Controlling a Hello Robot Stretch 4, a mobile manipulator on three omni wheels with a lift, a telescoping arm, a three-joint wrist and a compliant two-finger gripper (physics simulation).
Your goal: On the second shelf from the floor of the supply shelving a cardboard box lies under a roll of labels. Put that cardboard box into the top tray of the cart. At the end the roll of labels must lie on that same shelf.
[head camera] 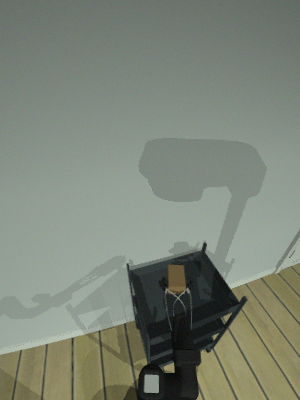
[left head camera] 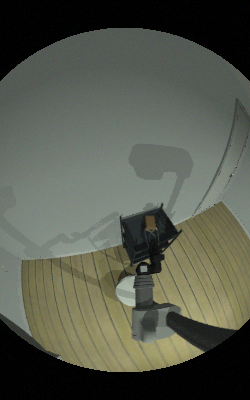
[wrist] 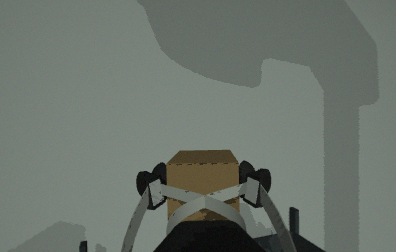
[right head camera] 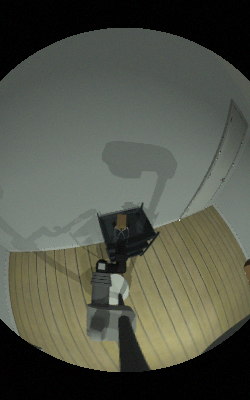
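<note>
The brown cardboard box is upright between the fingertips of my gripper, which is shut on it. In the head views the box appears over the top tray of the dark cart, towards its back. How high it is above the tray floor is hard to tell. A post of the cart shows low at the right in the wrist view. The supply shelving and the roll of labels do not show in these views.
A pale wall stands close behind the cart and carries shadows of the robot. A white round object is on the wooden floor near the arm. A door is at the right.
</note>
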